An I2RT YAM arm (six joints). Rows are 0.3 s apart.
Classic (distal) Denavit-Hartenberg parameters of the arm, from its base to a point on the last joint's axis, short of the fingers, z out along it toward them. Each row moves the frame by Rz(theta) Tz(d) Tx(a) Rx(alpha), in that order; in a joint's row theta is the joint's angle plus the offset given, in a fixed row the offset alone. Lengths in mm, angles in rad.
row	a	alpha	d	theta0
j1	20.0	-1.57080	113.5	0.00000
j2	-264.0	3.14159	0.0	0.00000
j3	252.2	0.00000	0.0	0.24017
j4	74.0	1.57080	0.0	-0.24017
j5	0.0	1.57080	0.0	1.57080
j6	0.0	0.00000	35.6	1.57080
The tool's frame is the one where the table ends.
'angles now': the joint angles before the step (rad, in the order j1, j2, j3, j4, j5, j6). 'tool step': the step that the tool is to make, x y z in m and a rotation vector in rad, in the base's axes. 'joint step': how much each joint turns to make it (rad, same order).
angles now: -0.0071, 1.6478, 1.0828, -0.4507, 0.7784, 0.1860
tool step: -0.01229, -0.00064, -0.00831, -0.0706, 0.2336, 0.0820
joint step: -0.0003, 0.0000, -0.0126, -0.1130, 0.0248, -0.1515
